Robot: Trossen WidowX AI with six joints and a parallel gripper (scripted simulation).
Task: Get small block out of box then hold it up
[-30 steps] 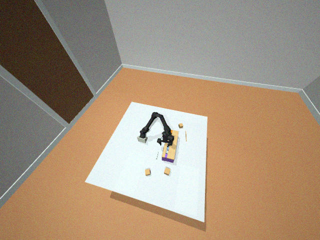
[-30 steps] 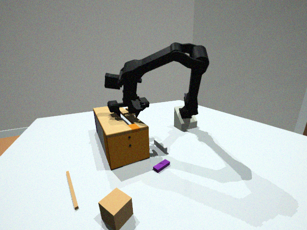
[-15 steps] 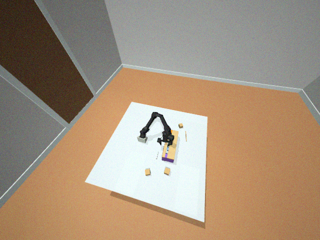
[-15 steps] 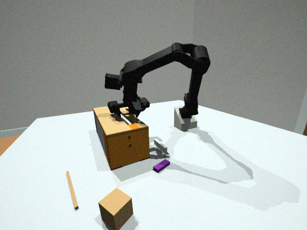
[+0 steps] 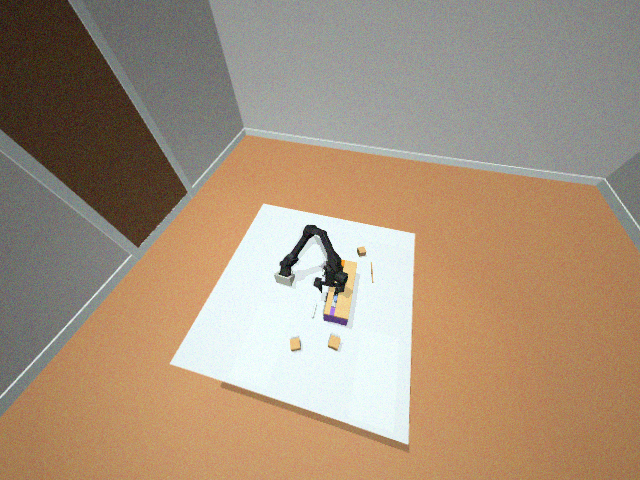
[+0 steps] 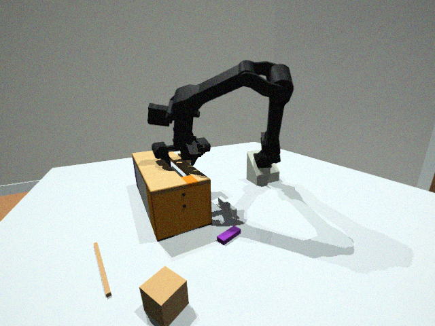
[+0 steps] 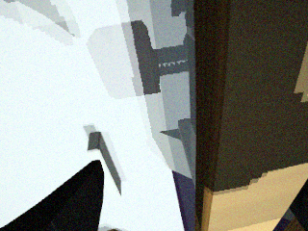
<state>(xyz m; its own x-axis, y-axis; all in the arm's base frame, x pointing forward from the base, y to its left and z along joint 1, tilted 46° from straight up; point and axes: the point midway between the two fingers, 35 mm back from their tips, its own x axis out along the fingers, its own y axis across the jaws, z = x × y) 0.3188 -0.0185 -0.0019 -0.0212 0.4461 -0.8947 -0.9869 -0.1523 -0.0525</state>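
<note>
Right now my gripper tip is 6 cm short of the blue block and 1 cm to the left of it. Round my gripper tip: thin wooden stick: 30 cm to the left, 22 cm ahead, 8 cm below; tan cube: 43 cm to the left, 11 cm ahead, 6 cm below; box: 6 cm to the left, 3 cm ahead, 2 cm below.
</note>
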